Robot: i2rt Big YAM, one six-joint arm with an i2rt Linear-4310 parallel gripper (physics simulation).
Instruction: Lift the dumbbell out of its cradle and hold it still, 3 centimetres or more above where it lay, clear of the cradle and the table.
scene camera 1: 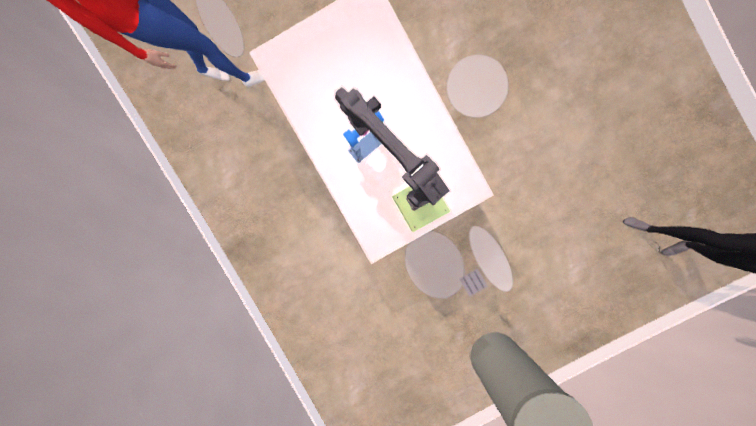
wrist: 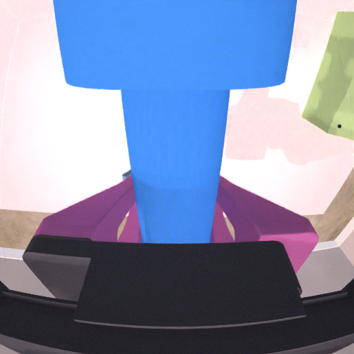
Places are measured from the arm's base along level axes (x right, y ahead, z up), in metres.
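Pixels of known places: gripper, fingertip midpoint: (scene camera 1: pixel 363 131).
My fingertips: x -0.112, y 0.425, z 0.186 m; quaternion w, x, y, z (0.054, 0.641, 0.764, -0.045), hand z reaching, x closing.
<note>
Behind a point stands the place of what it marks.
The blue dumbbell (scene camera 1: pixel 350 137) {x -0.180, y 0.409, z 0.250 m} (wrist: pixel 176 135) is between the magenta fingers of my gripper (scene camera 1: pixel 363 133) {x -0.112, y 0.425, z 0.186 m} (wrist: pixel 175 177), which is shut on its handle. One wide end fills the top of the wrist view. In the scene view both ends show on either side of the gripper, partly hidden by the arm. The slate-blue cradle (scene camera 1: pixel 365 147) {x -0.117, y 0.425, z -0.093 m} stands on the table beside and below the dumbbell in the scene view, and the dumbbell appears raised off it. The exact height is hard to tell. A small corner of the cradle (wrist: pixel 126 175) shows behind the handle in the wrist view.
The white table (scene camera 1: pixel 317 100) {x -0.236, y 0.809, z -0.101 m} carries the arm on a green base plate (scene camera 1: pixel 415 223) {x -0.080, y -0.110, z 0.004 m} (wrist: pixel 330 80) near its front edge. Round grey discs (scene camera 1: pixel 477 85) (scene camera 1: pixel 434 264) are around the table. One person (scene camera 1: pixel 174 29) stands by the table's far left corner, another (scene camera 1: pixel 714 246) at the right.
</note>
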